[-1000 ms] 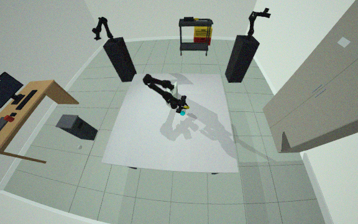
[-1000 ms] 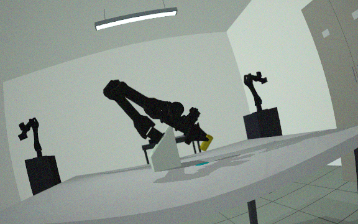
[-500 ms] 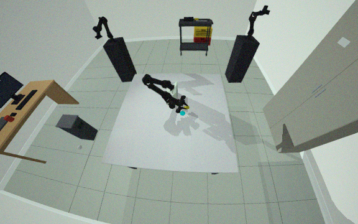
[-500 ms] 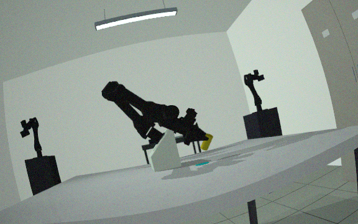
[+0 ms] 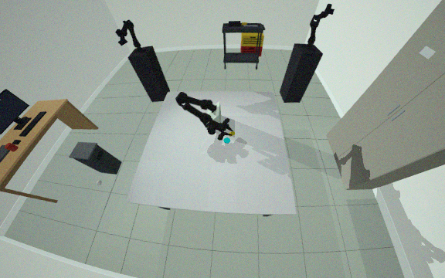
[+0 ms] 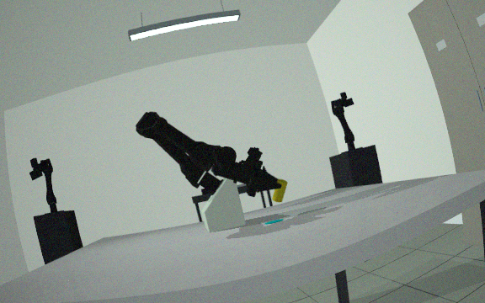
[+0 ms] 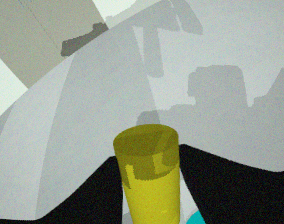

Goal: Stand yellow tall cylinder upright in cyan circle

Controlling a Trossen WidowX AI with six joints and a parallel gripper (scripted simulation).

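Right now my gripper tip is 110 mm above the cyan circle and 50 mm to the left of it. From my gripper tip the other things lie so: yellow cylinder: 20 mm below, 10 mm to the right, 10 mm behind.
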